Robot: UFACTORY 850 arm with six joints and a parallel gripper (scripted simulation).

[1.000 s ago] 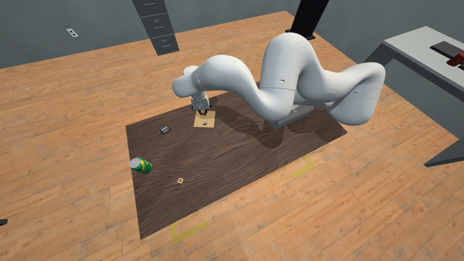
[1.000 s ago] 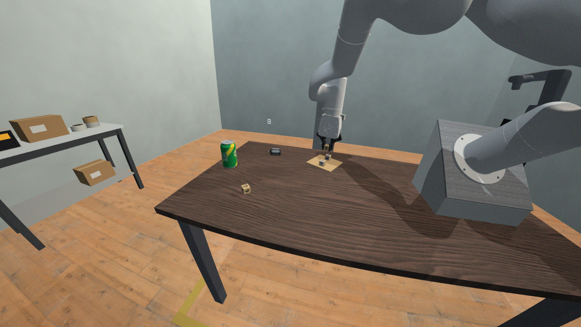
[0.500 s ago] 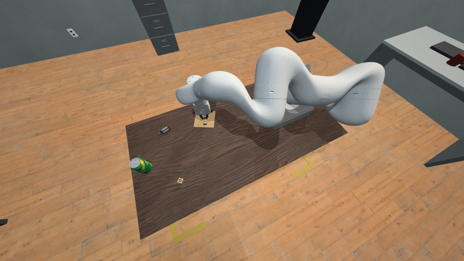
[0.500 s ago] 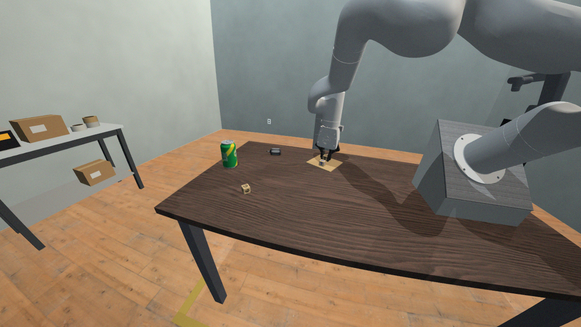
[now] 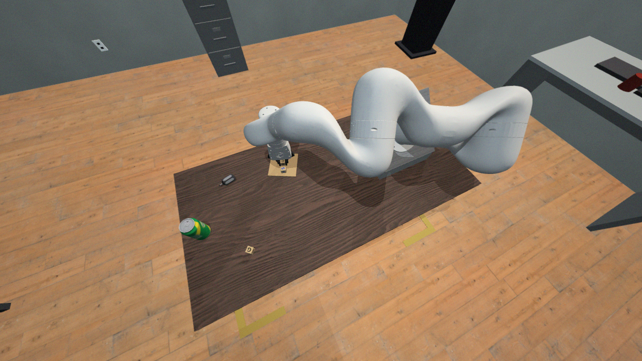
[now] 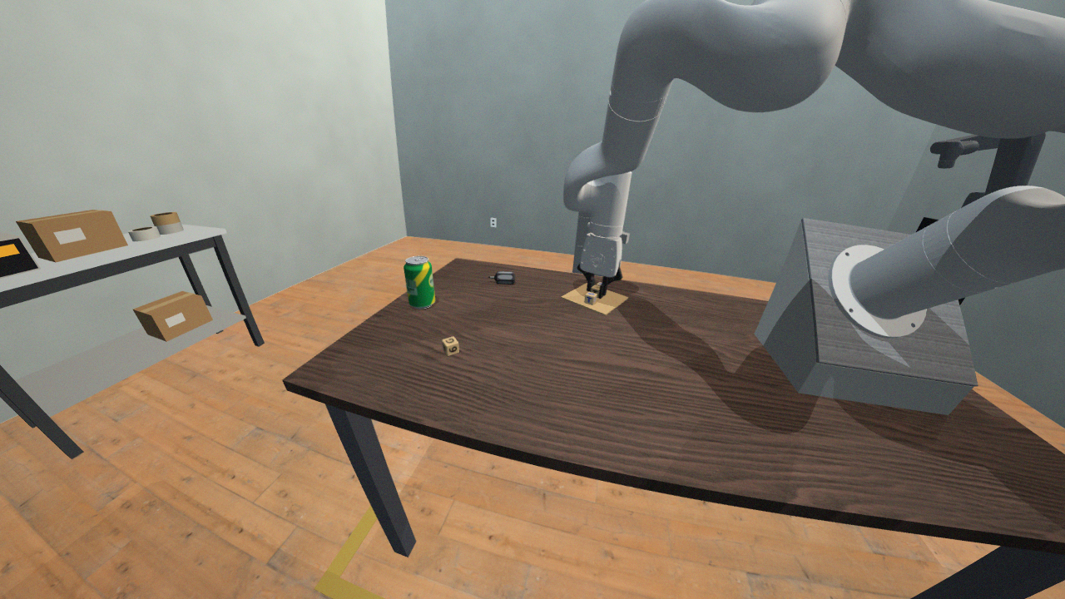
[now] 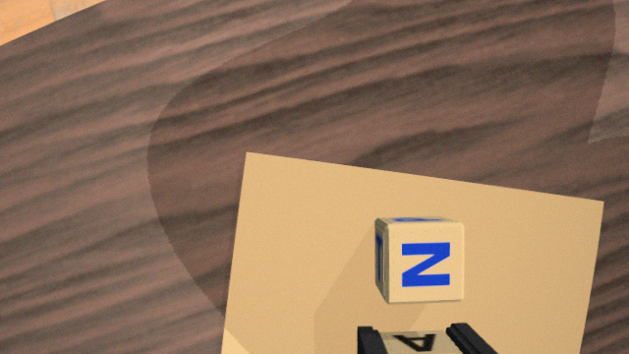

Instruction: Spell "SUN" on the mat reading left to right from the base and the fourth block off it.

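My gripper is now 1 cm above the u block. Also, from my hand: s block (4 cm to the left, 1 cm below, 1 cm ahead); then tan mat (3 cm below); then n block (4 cm to the right, 1 cm below, 1 cm behind).
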